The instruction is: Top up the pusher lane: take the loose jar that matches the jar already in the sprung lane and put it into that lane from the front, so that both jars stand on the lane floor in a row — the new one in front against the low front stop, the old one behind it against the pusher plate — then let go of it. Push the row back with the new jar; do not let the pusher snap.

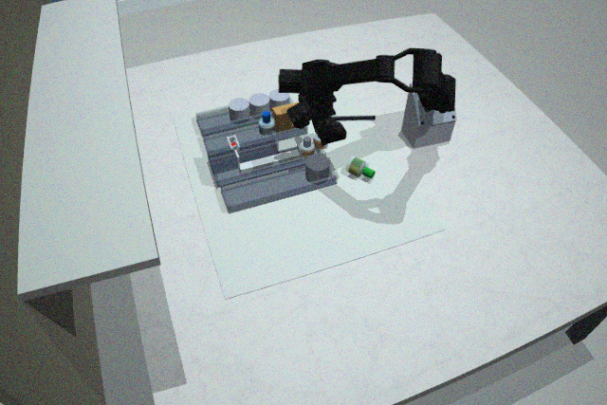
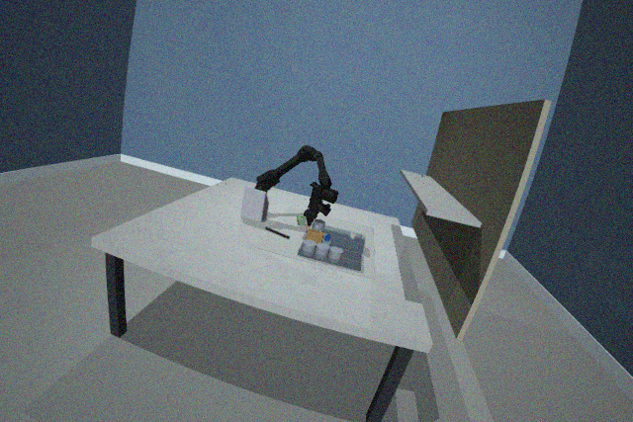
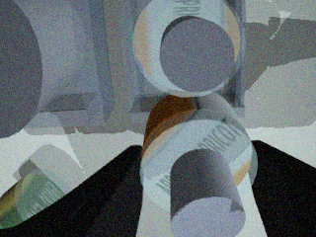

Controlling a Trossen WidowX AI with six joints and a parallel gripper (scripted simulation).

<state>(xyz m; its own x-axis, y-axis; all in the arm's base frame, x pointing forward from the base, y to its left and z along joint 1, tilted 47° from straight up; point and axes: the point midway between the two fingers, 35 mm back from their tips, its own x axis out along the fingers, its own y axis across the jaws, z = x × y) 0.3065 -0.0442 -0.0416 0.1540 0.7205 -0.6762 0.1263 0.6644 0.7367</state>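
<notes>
The tan box is 13 cm to the right of my gripper tip, 3 cm ahead of it and 1 cm below it. Also, from my gripper tip: grey shelf unit (17 cm ahead, 4 cm to the right, 3 cm below); red mark (22 cm ahead, 6 cm to the right, 2 cm above); black bar (15 cm behind, 9 cm to the right, 4 cm below).
</notes>
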